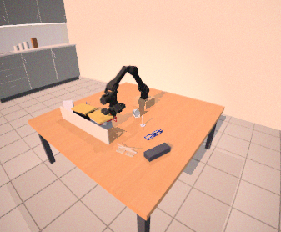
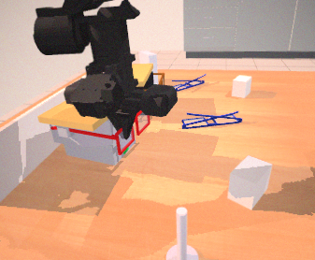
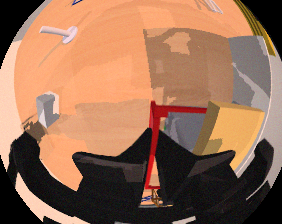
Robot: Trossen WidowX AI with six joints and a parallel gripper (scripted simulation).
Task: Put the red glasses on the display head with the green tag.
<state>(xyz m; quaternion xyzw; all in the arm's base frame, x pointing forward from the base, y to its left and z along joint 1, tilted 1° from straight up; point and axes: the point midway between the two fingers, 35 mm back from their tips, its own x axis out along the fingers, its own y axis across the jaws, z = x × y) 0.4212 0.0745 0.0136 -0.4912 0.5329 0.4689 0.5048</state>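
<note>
My gripper tip is now 6 cm short of the grey display head, 4 cm to the left of it and 1 cm above it. From my gripper tip the other things lie so: long white panel: 20 cm ahead, 14 cm to the right, 1 cm below; thin white post: 15 cm behind, 16 cm to the left, 4 cm below; dark case: 3 cm ahead, 45 cm to the left, 4 cm below.
</note>
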